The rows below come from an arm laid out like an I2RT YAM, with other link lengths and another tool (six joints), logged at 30 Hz.
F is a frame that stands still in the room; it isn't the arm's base.
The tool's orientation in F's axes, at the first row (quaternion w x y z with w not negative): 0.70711 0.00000 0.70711 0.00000
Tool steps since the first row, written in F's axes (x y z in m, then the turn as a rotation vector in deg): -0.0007 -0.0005 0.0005 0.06 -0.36 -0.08; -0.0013 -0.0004 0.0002 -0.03 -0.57 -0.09; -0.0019 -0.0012 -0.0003 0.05 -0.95 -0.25; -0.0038 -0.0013 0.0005 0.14 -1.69 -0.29; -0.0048 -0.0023 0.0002 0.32 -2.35 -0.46; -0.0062 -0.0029 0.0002 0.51 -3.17 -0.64; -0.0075 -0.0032 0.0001 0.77 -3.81 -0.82; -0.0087 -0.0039 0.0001 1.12 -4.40 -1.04; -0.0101 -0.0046 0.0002 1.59 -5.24 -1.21; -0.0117 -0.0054 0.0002 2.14 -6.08 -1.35; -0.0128 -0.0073 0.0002 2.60 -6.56 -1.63
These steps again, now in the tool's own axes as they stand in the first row. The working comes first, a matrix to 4 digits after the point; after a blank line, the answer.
The tool's axes in the first row as the columns of a matrix, in F's axes (used below as rounded here):
0.0000 0.0000 1.0000
0.0000 1.0000 0.0000
-1.0000 0.0000 0.0000

-0.0005 -0.0005 -0.0007 0.08 -0.36 0.06; -0.0002 -0.0004 -0.0013 0.09 -0.57 -0.03; 0.0003 -0.0012 -0.0019 0.25 -0.95 0.05; -0.0005 -0.0013 -0.0038 0.29 -1.69 0.14; -0.0002 -0.0023 -0.0048 0.46 -2.35 0.32; -0.0002 -0.0029 -0.0062 0.64 -3.17 0.51; -0.0001 -0.0032 -0.0075 0.82 -3.81 0.77; -0.0001 -0.0039 -0.0087 1.04 -4.40 1.12; -0.0002 -0.0046 -0.0101 1.21 -5.24 1.59; -0.0002 -0.0054 -0.0117 1.35 -6.08 2.14; -0.0002 -0.0073 -0.0128 1.63 -6.56 2.60
